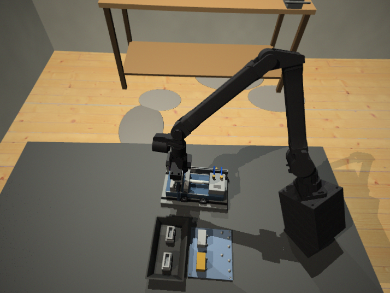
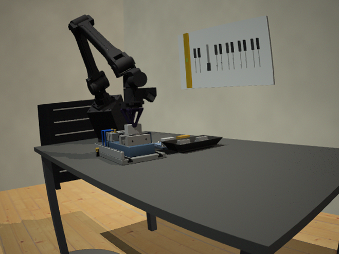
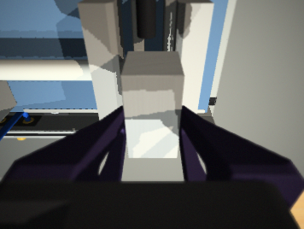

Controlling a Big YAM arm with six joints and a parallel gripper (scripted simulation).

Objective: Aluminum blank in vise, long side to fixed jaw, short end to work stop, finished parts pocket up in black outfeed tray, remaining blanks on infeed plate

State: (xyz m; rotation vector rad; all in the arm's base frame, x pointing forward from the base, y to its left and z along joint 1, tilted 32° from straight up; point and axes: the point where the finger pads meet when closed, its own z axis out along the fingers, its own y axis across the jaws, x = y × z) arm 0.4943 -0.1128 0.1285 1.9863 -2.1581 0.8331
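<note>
Now: the gray aluminum blank 20 mm below my hand. From my hand the other things lie so: moving jaw (30 mm behind, 10 mm to the left, 60 mm below); fixed jaw (30 mm ahead, 60 mm below); work stop rod (50 mm to the left, 50 mm below).
</note>
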